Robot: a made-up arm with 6 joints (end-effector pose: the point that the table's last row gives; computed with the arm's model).
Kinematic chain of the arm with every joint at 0, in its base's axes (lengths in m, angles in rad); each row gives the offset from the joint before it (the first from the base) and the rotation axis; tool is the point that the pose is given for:
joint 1: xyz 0 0 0.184 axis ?
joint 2: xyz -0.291 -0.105 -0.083 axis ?
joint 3: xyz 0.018 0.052 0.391 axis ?
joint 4: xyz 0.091 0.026 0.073 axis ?
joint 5: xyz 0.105 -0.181 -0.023 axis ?
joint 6: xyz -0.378 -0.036 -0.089 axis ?
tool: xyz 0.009 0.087 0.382
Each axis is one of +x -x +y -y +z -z.
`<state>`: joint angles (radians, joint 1 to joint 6).
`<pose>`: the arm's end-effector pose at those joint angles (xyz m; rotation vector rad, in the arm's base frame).
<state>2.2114 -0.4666 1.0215 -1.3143 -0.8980 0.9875</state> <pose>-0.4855 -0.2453 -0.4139 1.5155 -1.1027 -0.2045</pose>
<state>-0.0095 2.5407 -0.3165 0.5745 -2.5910 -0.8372</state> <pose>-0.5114 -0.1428 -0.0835 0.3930 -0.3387 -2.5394</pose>
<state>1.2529 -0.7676 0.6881 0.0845 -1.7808 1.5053</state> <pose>-0.3961 -0.4896 0.5449 -0.0829 -0.5801 1.0298</pose>
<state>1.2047 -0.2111 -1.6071 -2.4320 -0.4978 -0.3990</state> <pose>-0.1054 -0.4524 0.5027 0.4518 2.0728 -1.4227</pose>
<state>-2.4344 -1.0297 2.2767 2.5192 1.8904 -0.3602</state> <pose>0.2709 0.0834 0.5575 0.5906 0.9312 -1.3495</pose>
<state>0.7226 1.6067 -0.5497 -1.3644 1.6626 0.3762</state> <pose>-0.7810 -0.5198 0.4533 0.6364 -0.5436 1.4762</pose>
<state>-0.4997 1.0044 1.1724 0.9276 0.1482 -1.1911</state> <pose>-0.7515 -0.0622 0.3435 1.4346 -0.2391 -0.7765</pose>
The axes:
joint 1: +x
joint 2: -y
joint 3: -z
joint 4: -z
joint 5: +x
joint 6: -y

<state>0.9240 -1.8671 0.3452 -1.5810 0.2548 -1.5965</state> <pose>-0.0288 0.3414 -0.0626 -0.1924 -1.2350 -2.2944</pose>
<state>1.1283 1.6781 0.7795 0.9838 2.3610 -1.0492</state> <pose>-0.6789 0.2391 -0.0464 -0.9730 2.5358 -0.0899</pose>
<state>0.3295 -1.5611 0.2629 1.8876 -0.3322 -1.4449</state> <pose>0.0854 -0.0535 0.1566 0.4331 -1.8207 2.2932</pose>
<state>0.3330 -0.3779 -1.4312 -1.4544 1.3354 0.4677</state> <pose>0.4081 0.2404 0.5122 1.2324 1.4770 2.3274</pose>
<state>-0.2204 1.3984 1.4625 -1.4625 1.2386 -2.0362</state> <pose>-0.6665 -0.0276 0.2949 -0.3686 0.6901 1.1818</pose>
